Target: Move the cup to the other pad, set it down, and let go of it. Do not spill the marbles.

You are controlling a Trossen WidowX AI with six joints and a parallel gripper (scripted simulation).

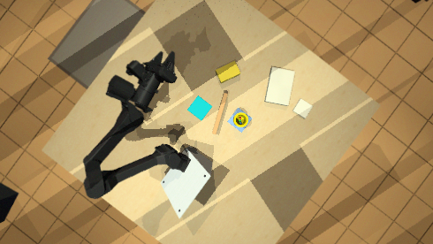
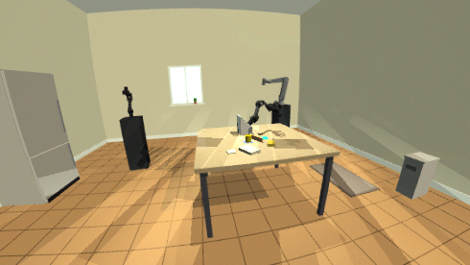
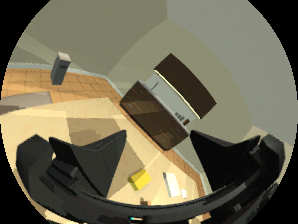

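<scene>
The yellow cup lies 70 mm behind my gripper tip, 370 mm to the right of it and 280 mm below it. Round my gripper tip: long wooden stick 90 mm behind, 260 mm to the right, 300 mm below; light blue pad 60 mm behind, 370 mm to the right, 320 mm below; cyan pad 110 mm behind, 160 mm to the right, 320 mm below.
</scene>
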